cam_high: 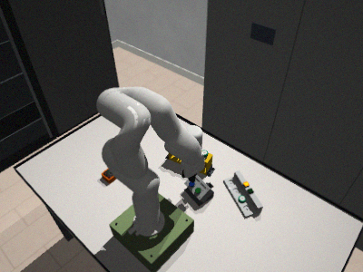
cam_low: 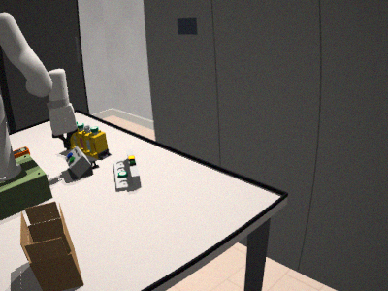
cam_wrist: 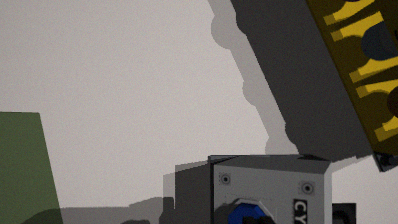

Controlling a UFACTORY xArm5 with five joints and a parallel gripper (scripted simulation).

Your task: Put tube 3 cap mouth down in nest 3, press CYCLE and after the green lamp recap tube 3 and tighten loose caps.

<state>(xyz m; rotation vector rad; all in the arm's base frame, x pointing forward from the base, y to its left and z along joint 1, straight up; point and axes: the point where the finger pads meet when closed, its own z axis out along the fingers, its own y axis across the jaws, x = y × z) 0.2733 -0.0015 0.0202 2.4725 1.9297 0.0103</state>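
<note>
Right now the blue cycle key is 5 cm below my hand. Also, from my hand: orange object (15 cm behind, 37 cm to the left, 10 cm below); then key housing (1 cm ahead, 2 cm to the right, 6 cm below); then green ready key (1 cm behind, 4 cm to the right, 5 cm below).
</note>
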